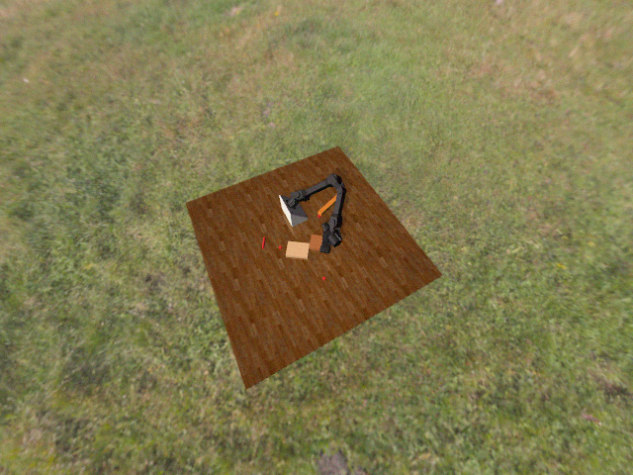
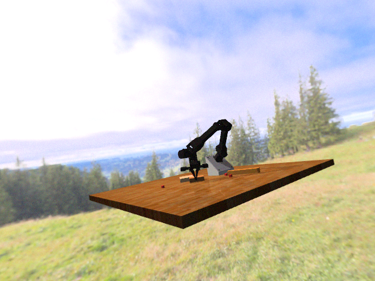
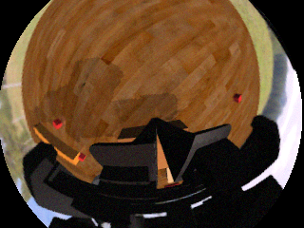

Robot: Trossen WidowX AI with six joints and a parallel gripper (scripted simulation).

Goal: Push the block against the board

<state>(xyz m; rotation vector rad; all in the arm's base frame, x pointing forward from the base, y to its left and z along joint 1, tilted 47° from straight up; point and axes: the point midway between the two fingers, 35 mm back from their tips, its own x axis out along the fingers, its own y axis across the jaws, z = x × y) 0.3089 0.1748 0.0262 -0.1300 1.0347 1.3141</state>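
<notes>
Right now my gripper tip is 5 cm to the left of the orange-brown square block and 4 cm past it. The rest, counted from my gripper tip: tan board 19 cm to the right, 3 cm behind; long orange bar 29 cm behind, 14 cm to the left.
</notes>
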